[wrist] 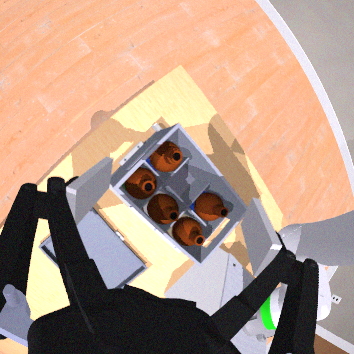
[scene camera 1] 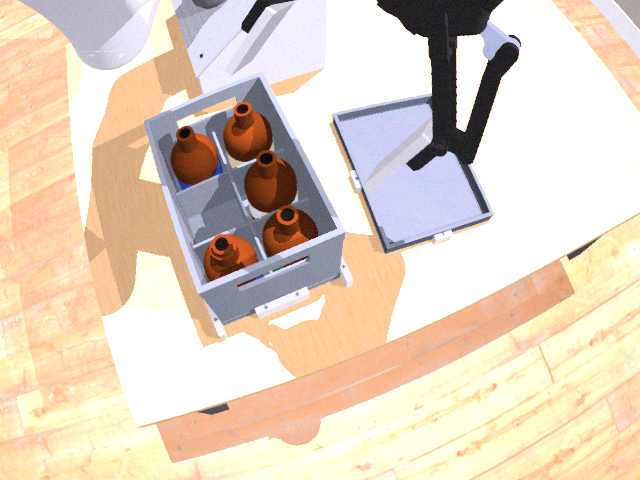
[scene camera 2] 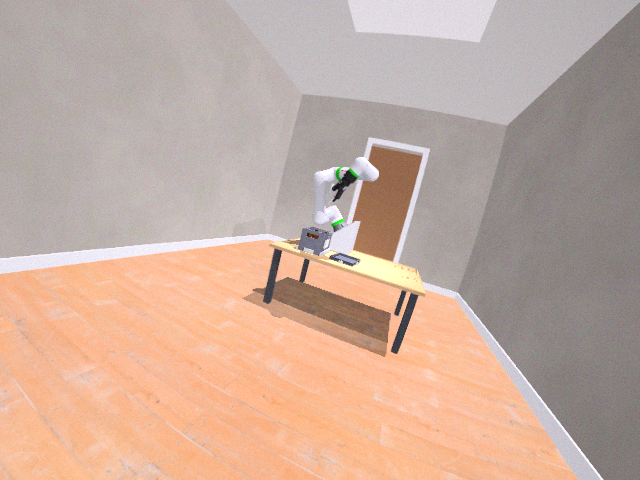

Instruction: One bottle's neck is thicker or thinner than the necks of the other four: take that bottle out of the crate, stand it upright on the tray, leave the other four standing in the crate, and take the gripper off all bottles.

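Pixels of known places: gripper, fingertip midpoint: [wrist: 178,192] [scene camera 1: 304,118] [scene camera 2: 328,200]; arm's base, origin of the base link: [scene camera 2: 341,230].
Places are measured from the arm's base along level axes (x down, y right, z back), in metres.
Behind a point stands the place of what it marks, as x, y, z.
Observation:
The grey crate [scene camera 1: 326,262] @(0.097, -0.056, -0.541) [scene camera 2: 312,244] @(0.120, -0.003, -0.550) has six compartments. Orange-brown bottles stand in five: front left [scene camera 1: 232,258] @(0.043, 0.058, -0.527) [wrist: 165,156] @(0.047, 0.052, -0.521), front right [scene camera 1: 292,238] @(0.062, -0.020, -0.512) [wrist: 137,182] @(0.062, -0.028, -0.507), middle right [scene camera 1: 270,186] @(0.065, -0.008, -0.433) [wrist: 161,208] @(0.062, -0.017, -0.427), back right [scene camera 1: 249,136] @(0.067, 0.005, -0.344) [wrist: 186,230] @(0.065, 0.002, -0.341) and back left [scene camera 1: 194,159] @(0.066, 0.089, -0.359) [wrist: 207,206] @(0.066, 0.080, -0.355). The middle left compartment is empty. The front right bottle's neck looks thickest, clearest in the wrist view. The flat grey tray [scene camera 1: 423,214] @(0.184, -0.231, -0.474) [scene camera 2: 344,258] @(0.184, -0.218, -0.348) [wrist: 107,247] @(0.184, -0.190, -0.385) holds no bottle. My gripper [scene camera 1: 330,99] @(-0.235, -0.035, -0.538) [wrist: 178,192] @(-0.235, -0.035, -0.538) is open and empty, high above crate and tray.
A light panel [scene camera 2: 347,238] @(0.043, -0.132, -0.146) [wrist: 202,286] @(0.077, -0.051, -0.157) stands behind the crate near the robot's base. Small white blocks [scene camera 1: 282,302] @(0.159, 0.011, -0.563) sit along the crate's foot, and others [scene camera 1: 442,236] @(0.174, -0.246, -0.520) touch the tray's edges. The wooden table [scene camera 1: 351,330] @(0.189, -0.074, -0.620) ends in front of both.

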